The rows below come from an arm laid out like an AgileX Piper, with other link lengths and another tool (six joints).
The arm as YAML. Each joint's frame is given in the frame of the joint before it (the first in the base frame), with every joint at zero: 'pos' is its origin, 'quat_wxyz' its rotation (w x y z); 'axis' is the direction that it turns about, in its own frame. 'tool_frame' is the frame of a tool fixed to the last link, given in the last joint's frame.
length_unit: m
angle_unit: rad
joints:
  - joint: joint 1
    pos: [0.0, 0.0, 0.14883]
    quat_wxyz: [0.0, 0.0, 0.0, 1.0]
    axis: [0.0, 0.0, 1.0]
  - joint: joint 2
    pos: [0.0, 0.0, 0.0]
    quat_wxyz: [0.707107, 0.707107, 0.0, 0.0]
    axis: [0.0, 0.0, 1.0]
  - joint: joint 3
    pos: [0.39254, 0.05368, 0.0]
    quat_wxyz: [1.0, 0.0, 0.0, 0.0]
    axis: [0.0, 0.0, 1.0]
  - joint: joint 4
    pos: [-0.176, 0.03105, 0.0]
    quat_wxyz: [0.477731, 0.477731, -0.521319, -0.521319]
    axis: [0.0, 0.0, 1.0]
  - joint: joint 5
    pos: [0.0, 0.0, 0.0]
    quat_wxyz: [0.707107, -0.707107, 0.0, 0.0]
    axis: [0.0, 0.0, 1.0]
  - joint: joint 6
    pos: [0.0, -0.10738, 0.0]
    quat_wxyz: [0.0, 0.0, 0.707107, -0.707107]
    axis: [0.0, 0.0, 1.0]
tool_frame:
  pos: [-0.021, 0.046, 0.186]
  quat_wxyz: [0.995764, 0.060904, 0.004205, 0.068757]
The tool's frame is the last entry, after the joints.
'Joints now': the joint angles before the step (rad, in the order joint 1, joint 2, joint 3, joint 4, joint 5, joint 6). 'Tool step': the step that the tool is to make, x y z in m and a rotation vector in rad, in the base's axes. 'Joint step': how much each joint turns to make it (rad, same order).
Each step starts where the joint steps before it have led.
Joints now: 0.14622, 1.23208, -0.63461, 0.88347, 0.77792, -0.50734
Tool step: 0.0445, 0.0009, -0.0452, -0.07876, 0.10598, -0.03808
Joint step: 0.09138, 0.23292, -0.00133, 0.03164, -0.17797, -0.00269
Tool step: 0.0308, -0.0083, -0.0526, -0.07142, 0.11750, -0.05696
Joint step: 0.00095, 0.21740, -0.00352, 0.05913, -0.10487, -0.05054
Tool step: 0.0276, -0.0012, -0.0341, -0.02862, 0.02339, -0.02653
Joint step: -0.00001, 0.13714, -0.00603, 0.15833, -0.07907, -0.16387
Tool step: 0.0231, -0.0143, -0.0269, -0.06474, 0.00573, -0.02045
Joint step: -0.00279, 0.09476, -0.02720, 0.03137, -0.07678, -0.04544
